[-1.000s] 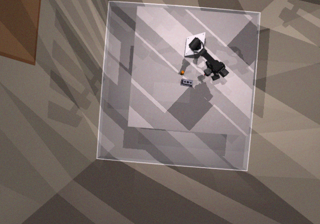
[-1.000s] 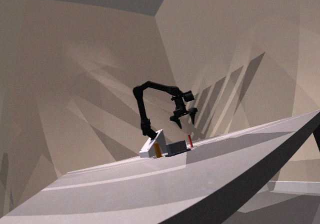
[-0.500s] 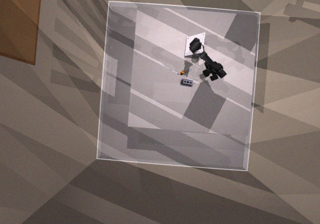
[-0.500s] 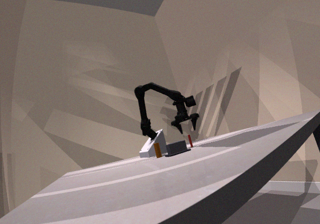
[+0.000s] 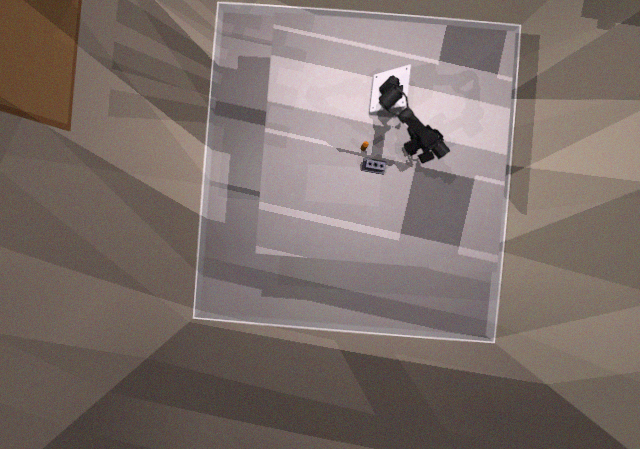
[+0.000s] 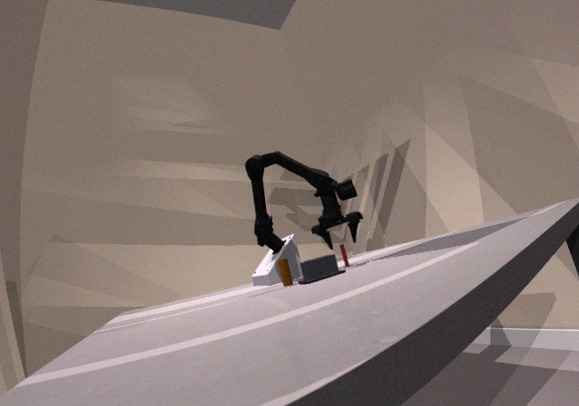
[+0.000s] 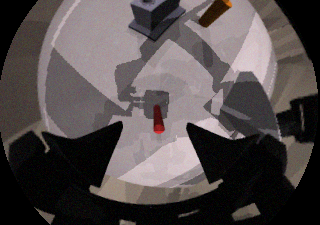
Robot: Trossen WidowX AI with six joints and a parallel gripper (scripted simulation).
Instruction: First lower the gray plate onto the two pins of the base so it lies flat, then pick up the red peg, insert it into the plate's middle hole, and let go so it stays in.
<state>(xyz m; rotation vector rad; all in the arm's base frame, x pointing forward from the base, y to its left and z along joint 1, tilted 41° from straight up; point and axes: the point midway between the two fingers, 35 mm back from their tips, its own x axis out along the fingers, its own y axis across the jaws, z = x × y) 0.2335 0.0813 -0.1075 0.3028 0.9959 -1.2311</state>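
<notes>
My gripper tip is 3 cm above the red peg. Round my gripper tip: base: 18 cm to the right, 10 cm ahead, 6 cm below; orange cylinder: 25 cm to the right, 3 cm below, 1 cm ahead; gray plate: 18 cm to the right, 10 cm ahead, 3 cm below.
</notes>
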